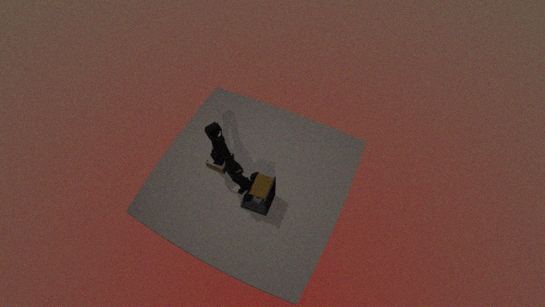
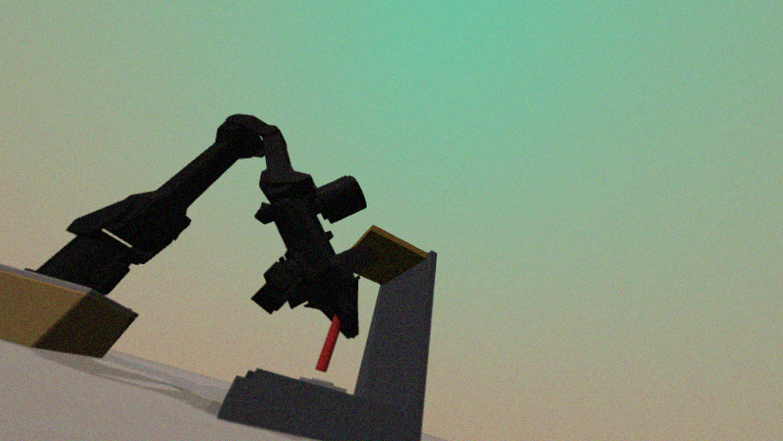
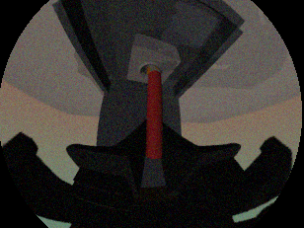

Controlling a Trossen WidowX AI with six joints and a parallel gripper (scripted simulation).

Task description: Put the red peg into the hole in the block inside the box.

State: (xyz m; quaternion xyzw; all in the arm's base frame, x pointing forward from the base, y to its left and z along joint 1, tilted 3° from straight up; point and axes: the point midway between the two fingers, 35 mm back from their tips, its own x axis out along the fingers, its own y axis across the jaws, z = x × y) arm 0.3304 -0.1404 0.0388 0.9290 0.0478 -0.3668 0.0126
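My gripper tip is now 50 mm short of the back wall, 10 mm to the left of it and 20 mm below it. From my gripper tip the other things lie so: red peg 30 mm behind, 10 mm below; yellow roof 10 mm to the right, 120 mm above.
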